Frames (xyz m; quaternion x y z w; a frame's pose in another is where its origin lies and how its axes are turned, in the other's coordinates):
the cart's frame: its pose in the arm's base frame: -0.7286 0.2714 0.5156 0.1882 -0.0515 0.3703 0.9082
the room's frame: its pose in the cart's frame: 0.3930 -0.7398 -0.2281 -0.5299 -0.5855 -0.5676 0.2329
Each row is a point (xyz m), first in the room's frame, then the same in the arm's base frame.
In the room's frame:
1: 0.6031 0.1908 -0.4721
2: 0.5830 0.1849 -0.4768
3: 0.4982 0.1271 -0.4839
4: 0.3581 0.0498 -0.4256
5: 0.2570 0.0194 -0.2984
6: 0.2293 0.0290 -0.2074
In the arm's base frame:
1: 0.1320 -0.4327 0.7197
2: 0.1381 -0.4323 0.6992
3: 0.1324 -0.4285 0.5965
4: 0.1092 -0.3536 0.4453
5: 0.0783 -0.2153 0.3603
6: 0.0614 -0.1214 0.3535

